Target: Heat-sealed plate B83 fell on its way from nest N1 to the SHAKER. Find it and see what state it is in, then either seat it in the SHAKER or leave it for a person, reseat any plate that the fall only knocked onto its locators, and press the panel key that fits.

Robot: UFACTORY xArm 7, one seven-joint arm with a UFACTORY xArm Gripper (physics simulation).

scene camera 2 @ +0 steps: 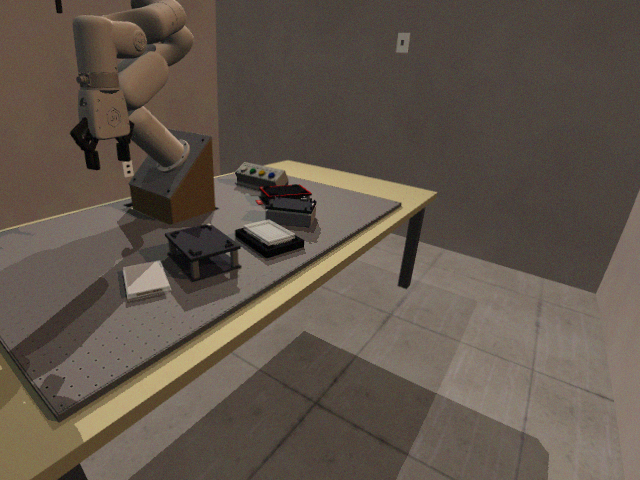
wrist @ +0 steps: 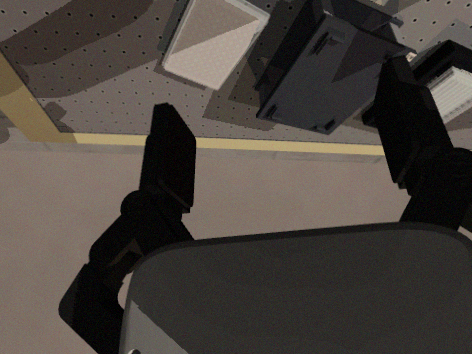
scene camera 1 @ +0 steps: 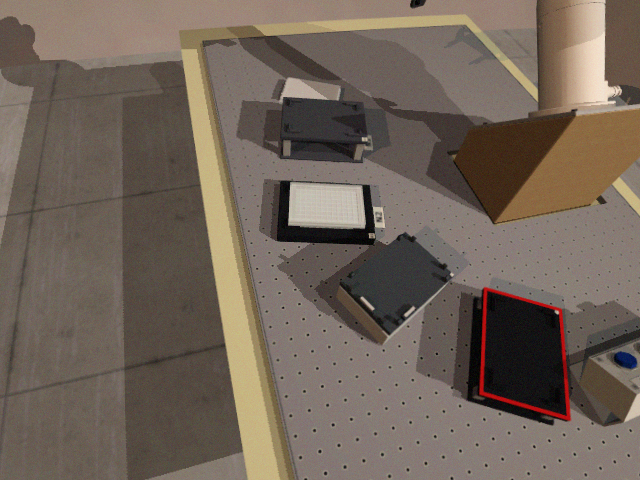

My gripper (scene camera 2: 109, 164) is open and holds nothing. I also see a button box (scene camera 2: 251, 175).
My gripper shows as well in the wrist view (wrist: 274, 103).
